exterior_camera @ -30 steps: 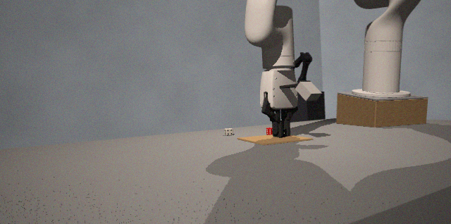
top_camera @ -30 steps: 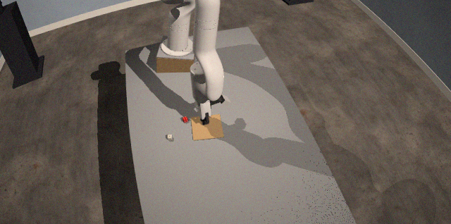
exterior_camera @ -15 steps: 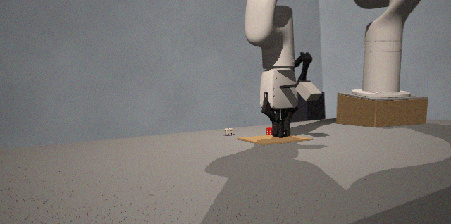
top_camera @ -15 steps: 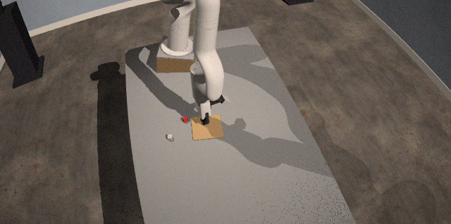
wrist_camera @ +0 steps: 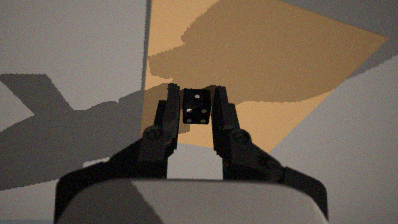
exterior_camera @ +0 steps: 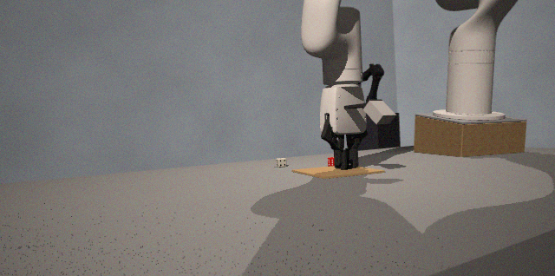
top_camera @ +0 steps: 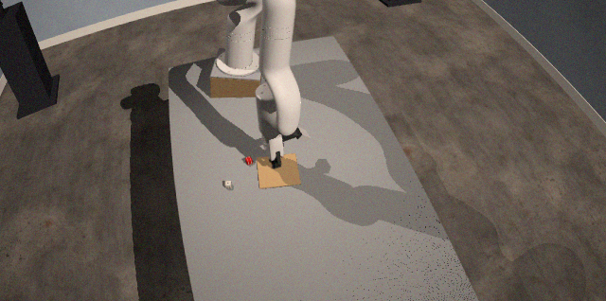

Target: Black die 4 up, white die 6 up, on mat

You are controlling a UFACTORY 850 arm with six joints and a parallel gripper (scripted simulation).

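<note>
The black die is 1 cm below my hand. Round my hand: tan mat 3 cm ahead, 2 cm below; then red die 8 cm to the right, 5 cm behind, 2 cm below; then white die 19 cm to the right, 2 cm below, 2 cm ahead.
</note>
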